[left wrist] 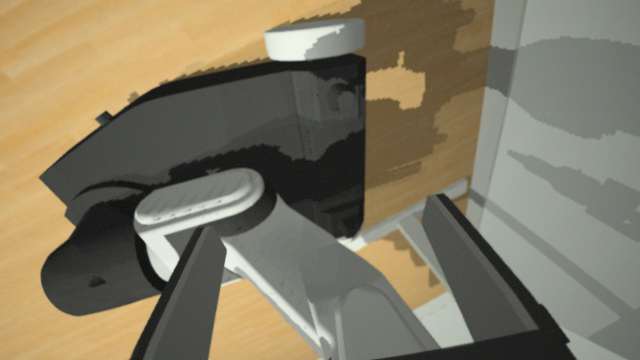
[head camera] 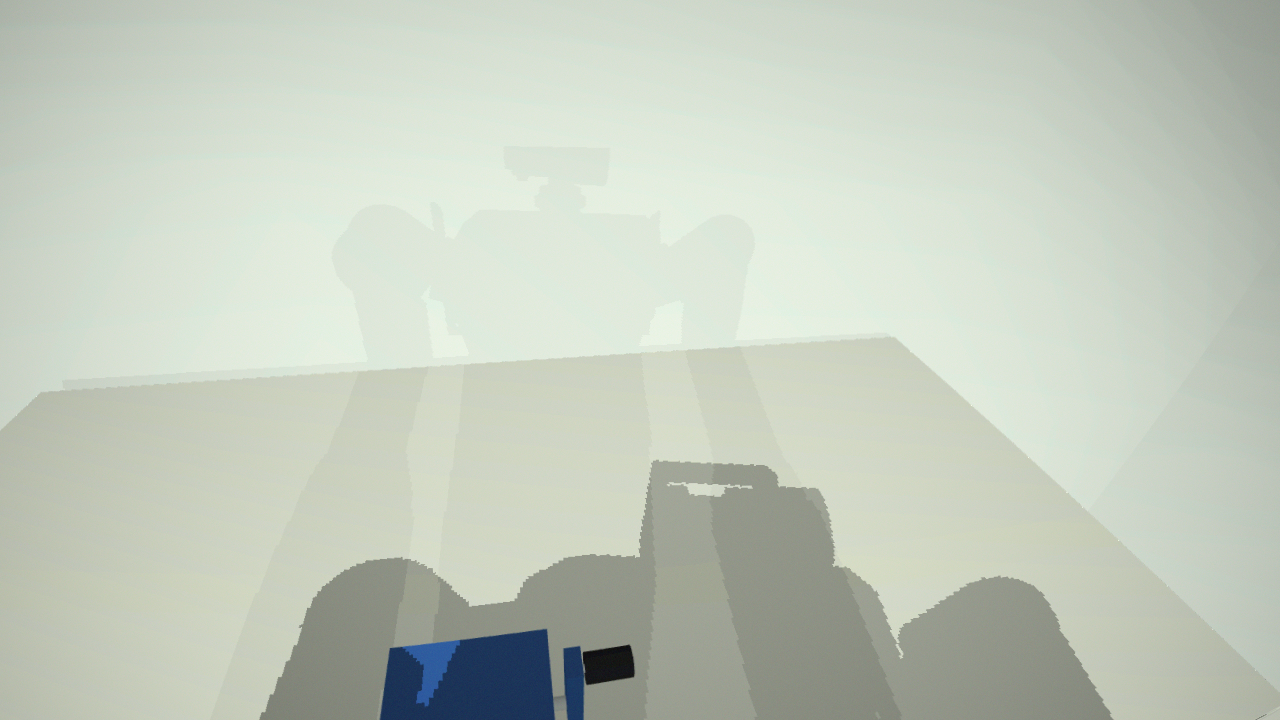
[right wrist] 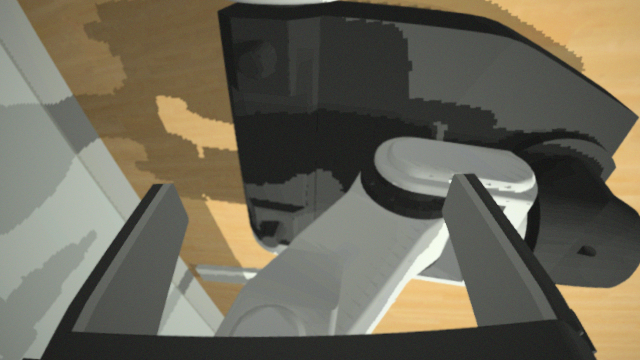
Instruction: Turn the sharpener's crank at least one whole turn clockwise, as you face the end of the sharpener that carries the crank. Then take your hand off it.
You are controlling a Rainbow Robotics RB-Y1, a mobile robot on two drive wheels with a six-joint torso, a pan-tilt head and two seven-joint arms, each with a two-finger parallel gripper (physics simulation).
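Places are measured from the robot's base along level axes (x ahead, y up, z right), in millimetres.
Where they show: left gripper, fingertip midpoint: (left wrist: 321,224); right gripper, fingertip midpoint: (right wrist: 313,197).
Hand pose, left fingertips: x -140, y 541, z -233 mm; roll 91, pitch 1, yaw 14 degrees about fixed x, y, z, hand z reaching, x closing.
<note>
Things, the pixels of their top centre, and the offset from my left fingertips. "spot": a spot on its surface instead. Level surfaces: height alone.
- blue sharpener at a spot on its surface: (head camera: 501,676) spot: dx +142, dy +537, dz +162 mm
- pale table at its surface level: dy +409 mm
- flat blue arm with a black knob, top centre: (head camera: 608,657) dx +153, dy +552, dz +237 mm
- wooden floor at its surface level: dy -541 mm
The blue sharpener (head camera: 501,676) stands on the pale table (head camera: 161,501) at the bottom edge of the head view, and its lower part is cut off. Its crank (head camera: 573,685) is on the right side, a flat blue arm with a black knob (head camera: 608,664) at its upper end, pointing right. My left gripper (left wrist: 321,224) is open, with no object between its fingers. My right gripper (right wrist: 313,197) is open too, with no object between its fingers. Neither gripper shows in the head view, and the sharpener does not show in the wrist views.
The table's far edge lies close to the pale wall (head camera: 895,179). My shadow falls across the table and the wall. Both wrist views show my dark wheeled base (left wrist: 225,120) (right wrist: 360,65) on the wooden floor (left wrist: 60,40) (right wrist: 605,30), with a white table foot (left wrist: 452,189) (right wrist: 225,274) near it.
</note>
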